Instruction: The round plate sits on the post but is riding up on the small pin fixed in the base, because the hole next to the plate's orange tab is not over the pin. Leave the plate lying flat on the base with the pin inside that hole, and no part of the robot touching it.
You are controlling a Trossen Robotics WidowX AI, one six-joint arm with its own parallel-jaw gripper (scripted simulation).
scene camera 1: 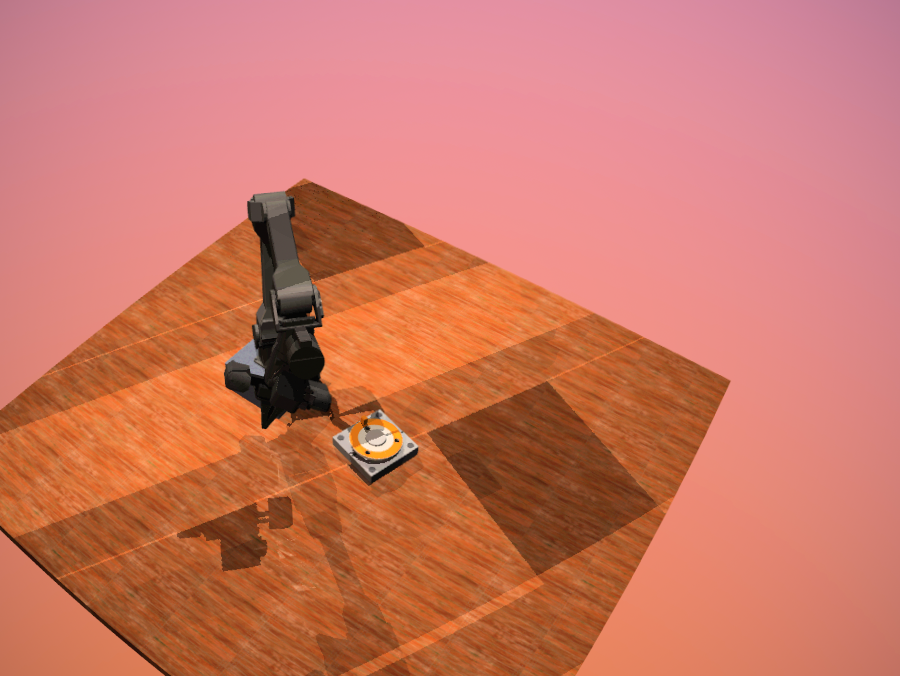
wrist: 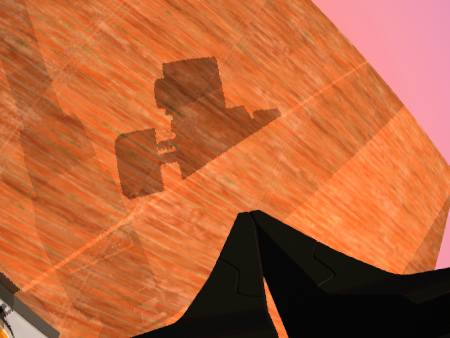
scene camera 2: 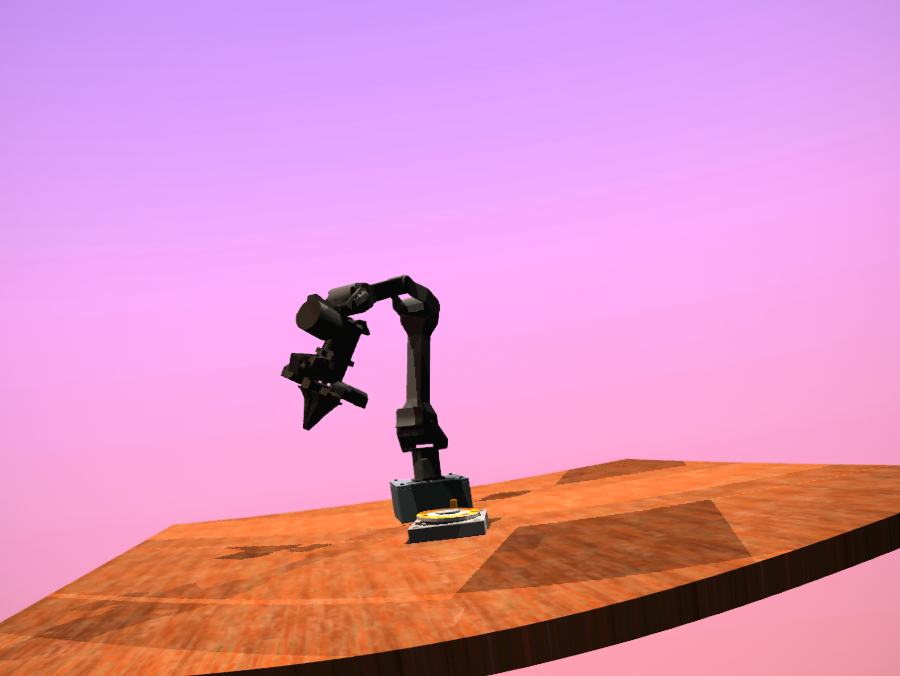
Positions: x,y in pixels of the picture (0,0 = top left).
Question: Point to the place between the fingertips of my gripper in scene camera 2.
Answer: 305,429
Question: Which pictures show my gripper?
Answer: Scene camera 1, the wrist view and scene camera 2: all of them.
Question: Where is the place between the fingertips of my gripper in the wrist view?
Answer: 249,221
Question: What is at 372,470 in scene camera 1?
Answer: A base.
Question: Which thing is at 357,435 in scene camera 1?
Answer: A round plate.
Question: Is my gripper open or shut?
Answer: Shut.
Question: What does my gripper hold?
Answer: Nothing.
